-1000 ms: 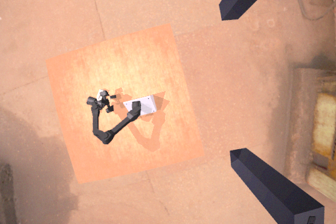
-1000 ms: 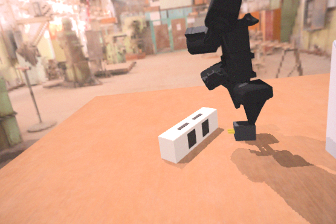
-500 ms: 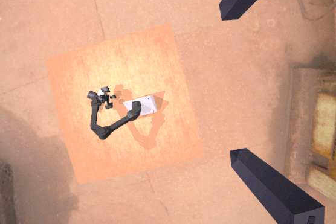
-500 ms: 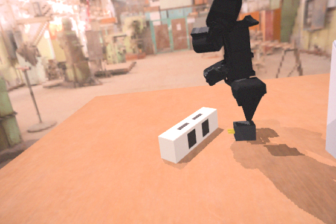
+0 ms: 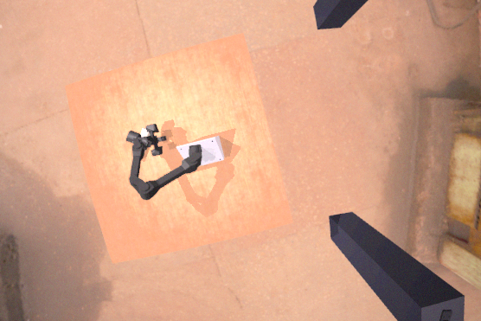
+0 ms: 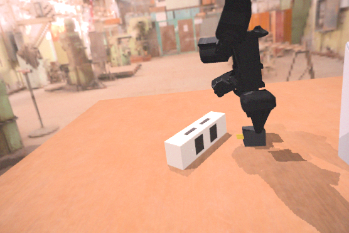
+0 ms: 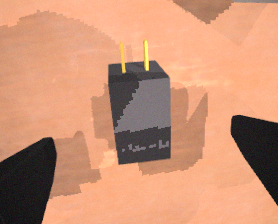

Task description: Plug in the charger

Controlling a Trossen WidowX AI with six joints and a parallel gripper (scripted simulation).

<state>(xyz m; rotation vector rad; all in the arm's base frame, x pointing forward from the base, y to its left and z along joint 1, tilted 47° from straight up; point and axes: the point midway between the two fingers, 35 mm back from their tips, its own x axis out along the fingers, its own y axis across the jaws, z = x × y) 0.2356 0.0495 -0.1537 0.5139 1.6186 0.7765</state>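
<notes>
Now: gripper tip 20 mm short of the black charger and 30 mm above it.
</notes>
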